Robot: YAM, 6 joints.
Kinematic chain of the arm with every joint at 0, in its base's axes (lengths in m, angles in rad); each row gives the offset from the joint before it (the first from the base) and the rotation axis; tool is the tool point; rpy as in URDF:
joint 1: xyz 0 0 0.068 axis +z
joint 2: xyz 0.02 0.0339 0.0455 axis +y
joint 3: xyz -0.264 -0.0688 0 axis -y
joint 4: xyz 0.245 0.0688 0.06 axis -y
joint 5: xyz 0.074 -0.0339 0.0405 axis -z
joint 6: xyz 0.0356 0 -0.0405 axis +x
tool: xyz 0 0 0 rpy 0 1.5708 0
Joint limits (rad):
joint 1: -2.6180..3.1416
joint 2: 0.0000..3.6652
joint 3: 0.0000..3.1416
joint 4: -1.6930..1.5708
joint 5: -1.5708..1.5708
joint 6: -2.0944..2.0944
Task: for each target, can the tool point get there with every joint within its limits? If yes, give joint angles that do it. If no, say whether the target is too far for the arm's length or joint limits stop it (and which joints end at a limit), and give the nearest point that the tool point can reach.
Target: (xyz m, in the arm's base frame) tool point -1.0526 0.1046 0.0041
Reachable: no: too far | nearest point -0.6392 0.0635 0.0479 | short by 0.418 m
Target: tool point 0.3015 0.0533 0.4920
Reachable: yes | joints 0.0670 1.4668 1.7010 -0.2259 -1.1853 1.7401
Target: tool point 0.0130 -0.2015 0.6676
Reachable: yes | joints -1.6608 1.7877 2.5121 1.0784 -1.0600 0.3021
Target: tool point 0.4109 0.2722 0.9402
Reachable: no: too far | nearest point 0.2757 0.1827 0.6567 | short by 0.327 m
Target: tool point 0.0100 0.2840 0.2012
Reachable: yes | joints 1.5976 1.3835 0.6106 0.3451 0.5181 0.3687
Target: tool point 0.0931 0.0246 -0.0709
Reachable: yes | joints 0.1097 2.8068 0.7082 -0.7650 -0.4114 1.5849
